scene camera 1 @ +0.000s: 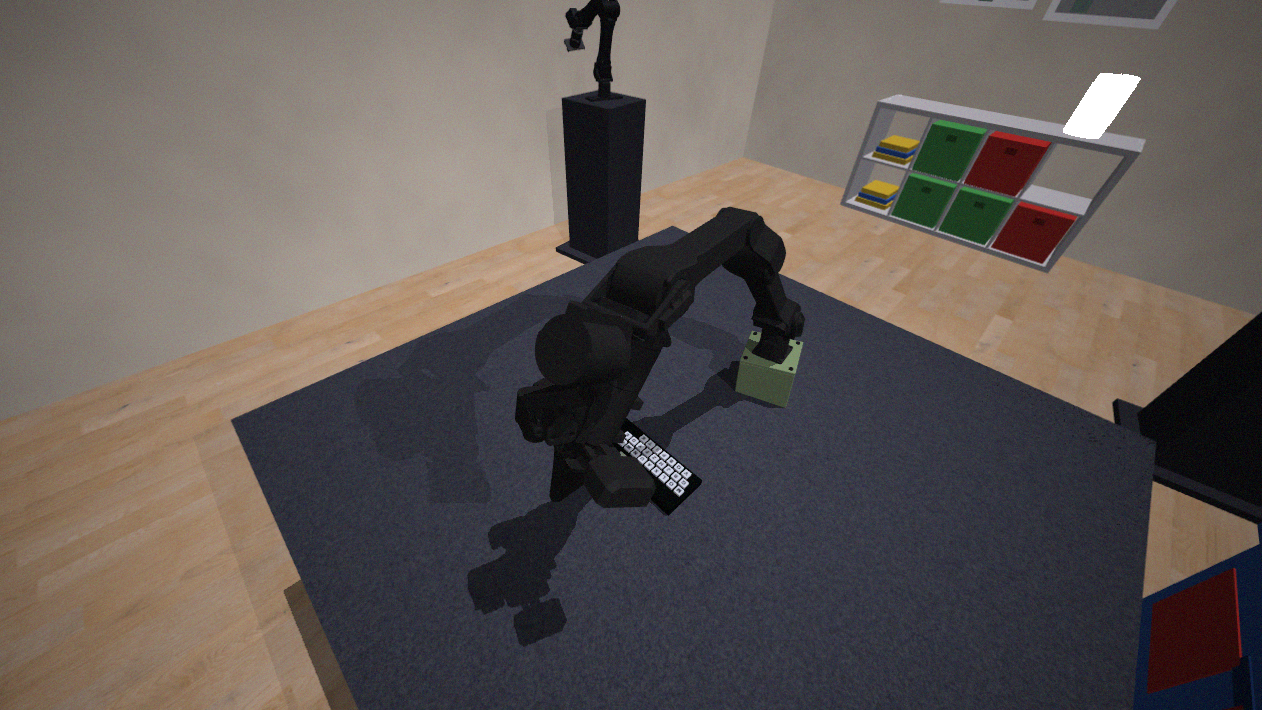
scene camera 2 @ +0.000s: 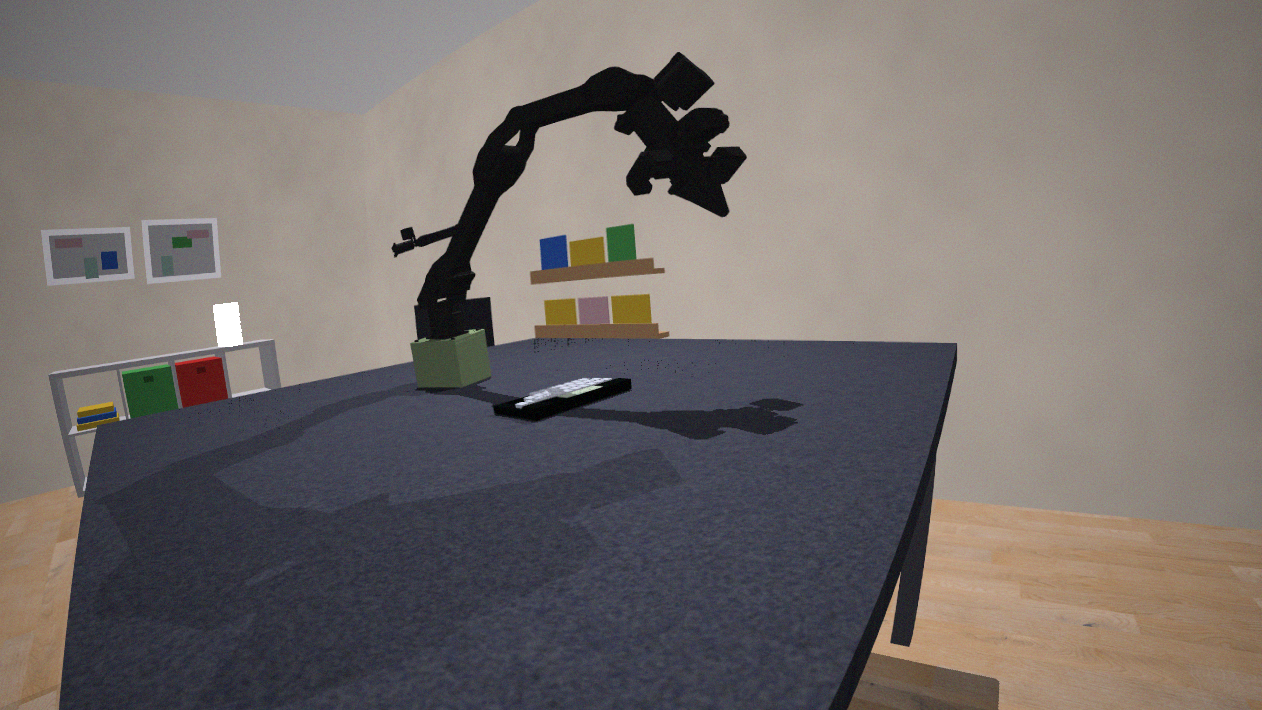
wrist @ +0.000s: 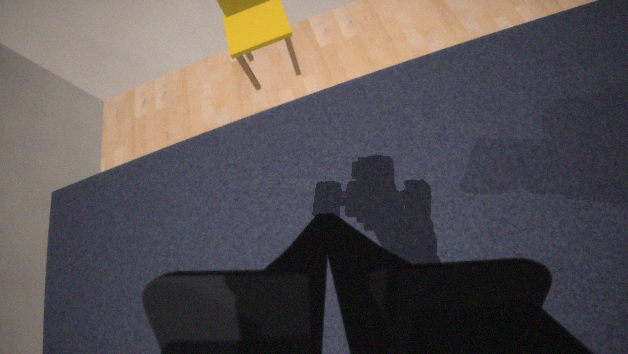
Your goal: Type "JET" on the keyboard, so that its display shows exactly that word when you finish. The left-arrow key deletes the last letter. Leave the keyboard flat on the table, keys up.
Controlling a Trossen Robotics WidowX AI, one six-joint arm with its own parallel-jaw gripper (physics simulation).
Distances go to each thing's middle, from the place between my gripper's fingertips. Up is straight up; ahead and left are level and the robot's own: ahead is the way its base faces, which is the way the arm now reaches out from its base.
Labels:
Now: hand 25 cm past the black keyboard (scene camera 1: 674,482), 24 cm above it and 4 cm to the left of it.

